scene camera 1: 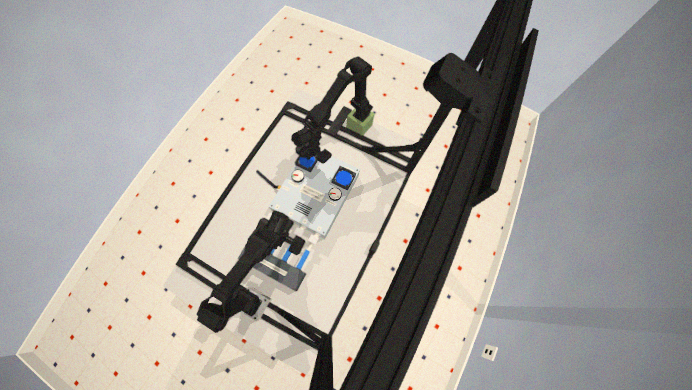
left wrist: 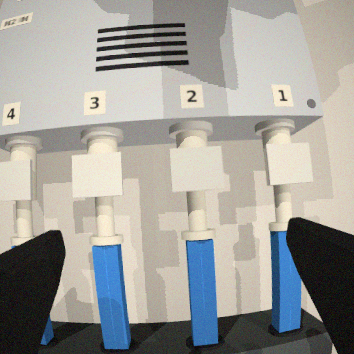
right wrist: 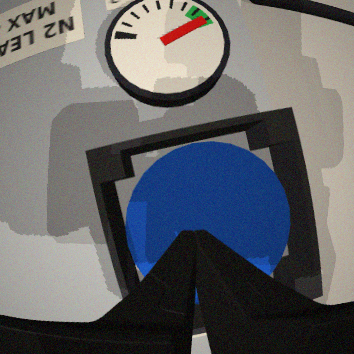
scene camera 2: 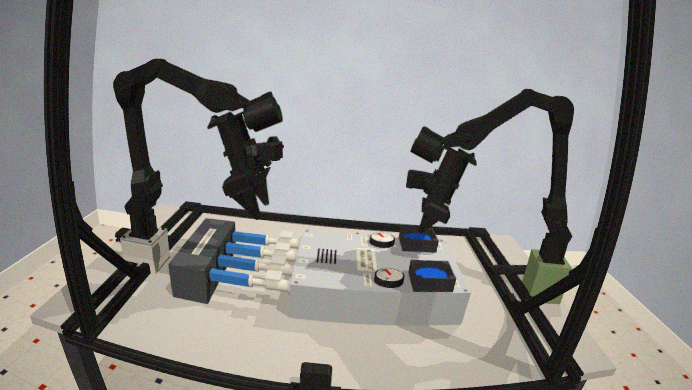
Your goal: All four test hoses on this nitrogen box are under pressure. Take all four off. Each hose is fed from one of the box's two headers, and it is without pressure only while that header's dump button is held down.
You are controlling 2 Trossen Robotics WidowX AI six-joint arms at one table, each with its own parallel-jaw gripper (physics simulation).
Labels:
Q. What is my right gripper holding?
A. Nothing.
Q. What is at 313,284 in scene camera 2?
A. A grey nitrogen box.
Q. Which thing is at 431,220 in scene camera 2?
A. My right gripper.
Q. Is my left gripper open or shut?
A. Open.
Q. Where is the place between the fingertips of my left gripper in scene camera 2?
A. At 263,211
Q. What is my left gripper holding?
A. Nothing.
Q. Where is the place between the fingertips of my left gripper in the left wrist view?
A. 176,238

